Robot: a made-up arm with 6 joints.
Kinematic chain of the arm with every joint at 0, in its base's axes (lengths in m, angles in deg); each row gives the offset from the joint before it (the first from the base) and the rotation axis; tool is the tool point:
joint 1: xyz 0 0 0.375 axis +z
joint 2: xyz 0.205 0 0 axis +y
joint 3: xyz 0 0 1.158 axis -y
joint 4: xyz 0 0 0.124 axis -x
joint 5: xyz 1.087 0 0 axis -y
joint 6: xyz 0.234 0 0 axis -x
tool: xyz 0 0 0
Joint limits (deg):
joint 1: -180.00..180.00
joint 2: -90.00..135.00
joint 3: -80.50..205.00
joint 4: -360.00..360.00
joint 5: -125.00..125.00
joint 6: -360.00..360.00
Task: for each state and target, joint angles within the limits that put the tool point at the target. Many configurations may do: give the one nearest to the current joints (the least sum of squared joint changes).
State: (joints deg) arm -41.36 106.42 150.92 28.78 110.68 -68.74
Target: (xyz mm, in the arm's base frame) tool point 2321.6 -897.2 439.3
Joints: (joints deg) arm -23.79 102.89 103.22 31.04 73.29 -68.74
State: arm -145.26 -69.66 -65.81 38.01 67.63 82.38
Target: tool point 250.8 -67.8 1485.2
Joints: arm -157.01 -81.28 -43.08 45.81 72.90 82.38
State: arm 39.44 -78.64 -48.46 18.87 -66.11 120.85
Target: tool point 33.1 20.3 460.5
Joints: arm 41.06 -90.00 -79.92 1.73 -114.23 120.85
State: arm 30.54 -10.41 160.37 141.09 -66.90 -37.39
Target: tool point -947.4 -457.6 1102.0
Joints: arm 18.84 -6.25 179.68 145.04 -71.51 -37.39
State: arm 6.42 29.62 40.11 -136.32 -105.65 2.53
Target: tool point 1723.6 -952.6 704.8
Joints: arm -33.45 46.64 4.45 -133.38 -114.14 2.53
